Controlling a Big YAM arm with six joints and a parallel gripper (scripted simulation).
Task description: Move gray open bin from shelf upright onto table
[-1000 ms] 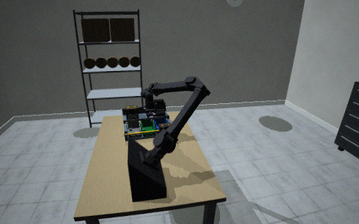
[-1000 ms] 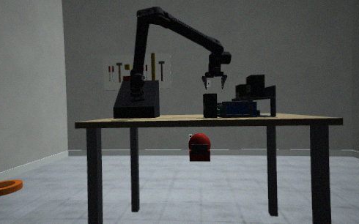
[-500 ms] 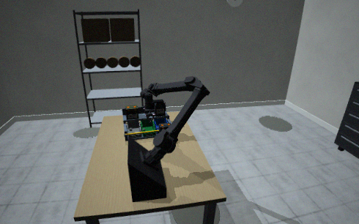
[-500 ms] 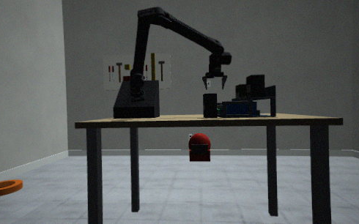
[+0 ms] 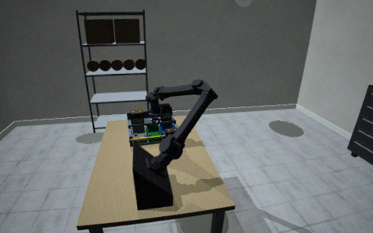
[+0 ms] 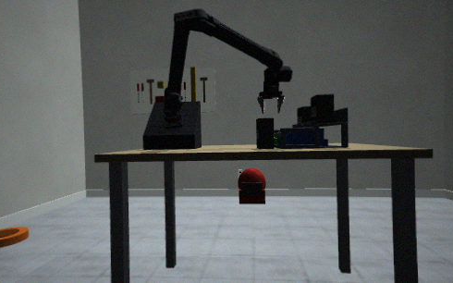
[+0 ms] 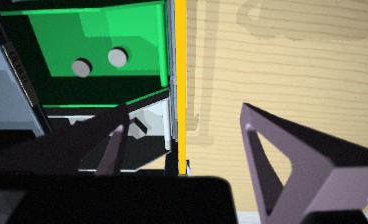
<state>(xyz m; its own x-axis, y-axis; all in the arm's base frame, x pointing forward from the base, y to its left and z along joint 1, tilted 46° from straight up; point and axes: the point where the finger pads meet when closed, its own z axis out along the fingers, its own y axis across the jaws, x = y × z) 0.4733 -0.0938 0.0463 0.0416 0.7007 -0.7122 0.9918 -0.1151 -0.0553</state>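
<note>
My hand is 110 mm above the yellow strip. The rest, counted from my hand: black box 50 mm behind, 110 mm to the right, 100 mm below; then blue bin 100 mm ahead, 120 mm to the right, 130 mm below; then green bin 110 mm ahead, 130 mm below.
</note>
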